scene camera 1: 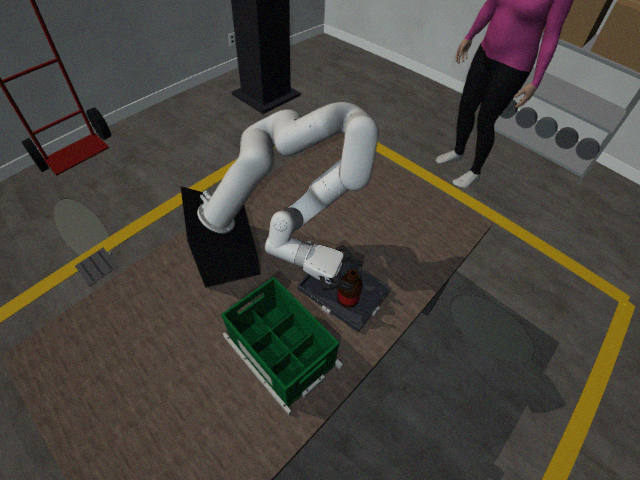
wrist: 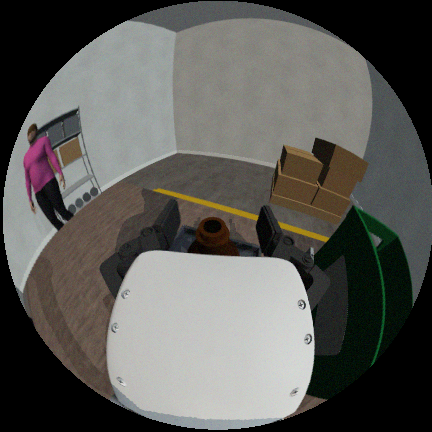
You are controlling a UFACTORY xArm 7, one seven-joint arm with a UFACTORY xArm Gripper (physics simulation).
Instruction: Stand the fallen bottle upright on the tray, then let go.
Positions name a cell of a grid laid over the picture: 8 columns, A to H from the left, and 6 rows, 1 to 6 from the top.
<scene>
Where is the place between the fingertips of the gripper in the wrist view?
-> E3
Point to a brown bottle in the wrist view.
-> At D4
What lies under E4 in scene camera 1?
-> The gripper.
</scene>
